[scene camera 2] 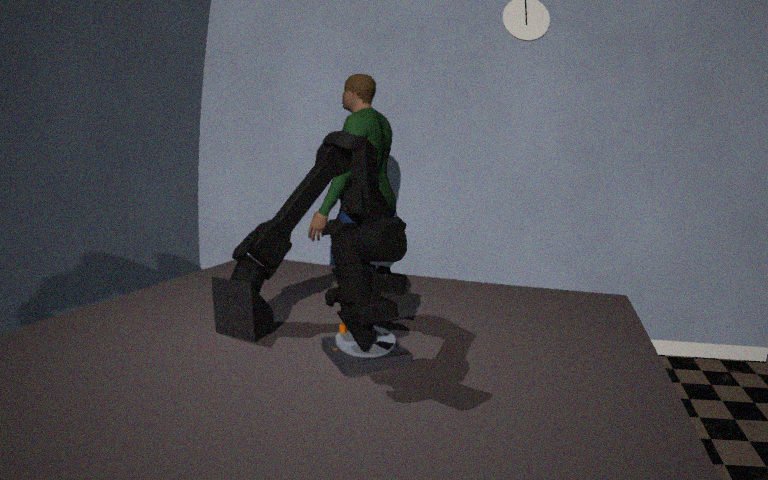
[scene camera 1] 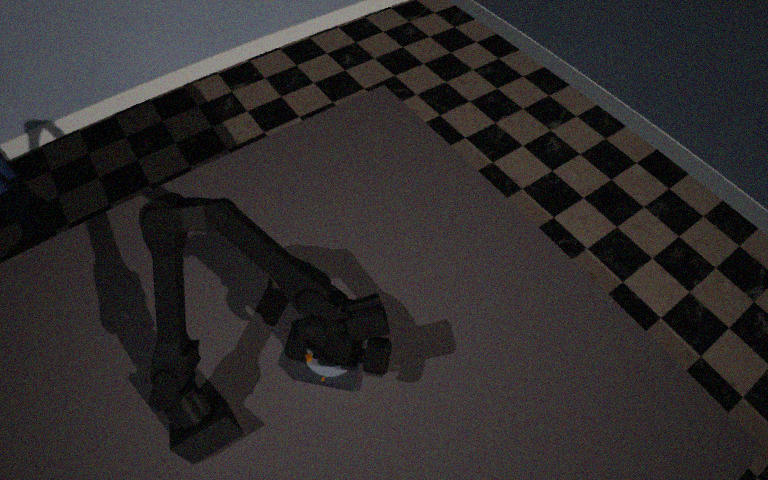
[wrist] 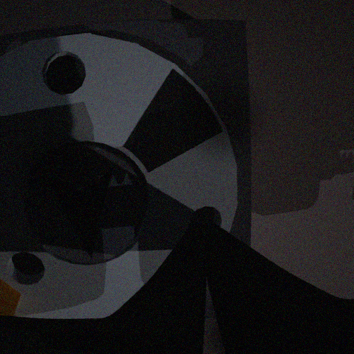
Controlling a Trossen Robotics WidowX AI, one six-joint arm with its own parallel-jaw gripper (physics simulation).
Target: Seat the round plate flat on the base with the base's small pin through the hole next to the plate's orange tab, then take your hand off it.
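Seen in the pictures: gripper, between the fingertips: (scene camera 2: 365, 350) (scene camera 1: 347, 361); arm's base, origin of its link: (scene camera 2: 240, 292) (scene camera 1: 195, 421).
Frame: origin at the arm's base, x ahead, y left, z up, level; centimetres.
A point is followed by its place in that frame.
The round pale plate (scene camera 1: 334, 370) {x 26.0, y -1.3, z -5.2 cm} (scene camera 2: 373, 352) {x 30.3, y -0.4, z -5.6 cm} (wrist: 112, 295) lies on the dark square base (scene camera 1: 346, 383) {x 26.9, y -4.4, z -6.2 cm} (scene camera 2: 352, 367) {x 28.6, y -4.8, z -7.1 cm} (wrist: 227, 42); whether it sits fully flat is unclear. Its orange tab (scene camera 1: 308, 357) {x 22.6, y 2.5, z -2.8 cm} (scene camera 2: 342, 327) {x 22.7, y 2.3, z -3.3 cm} (wrist: 7, 299) is on the side toward the arm's mount. The hole next to the tab (wrist: 28, 268) looks dark; I cannot make out the small pin in it. A small orange mark (scene camera 1: 323, 378) {x 23.5, y -1.4, z -6.1 cm} (scene camera 2: 335, 348) {x 23.4, y -1.4, z -6.0 cm} shows on the base beside the plate. My gripper (scene camera 2: 367, 347) {x 29.0, y -0.9, z -5.3 cm} (wrist: 202, 234) is shut and empty, its tips at the plate, over another round hole near its rim. The arm hides much of the plate in scene camera 1.
The arm's block-shaped mount (scene camera 1: 206, 438) {x 0.7, y -3.6, z -0.5 cm} (scene camera 2: 233, 308) {x 0.9, y -3.6, z -2.4 cm} stands on the brown table (scene camera 1: 509, 396) {x 53.5, y -21.5, z -8.6 cm} (scene camera 2: 198, 413) {x 17.1, y -30.1, z -8.6 cm}. The arm arches above the table and casts shadows beside the base. A person in green (scene camera 2: 368, 121) stands behind the table. Chequered floor (scene camera 1: 526, 135) lies beyond the table's edge.
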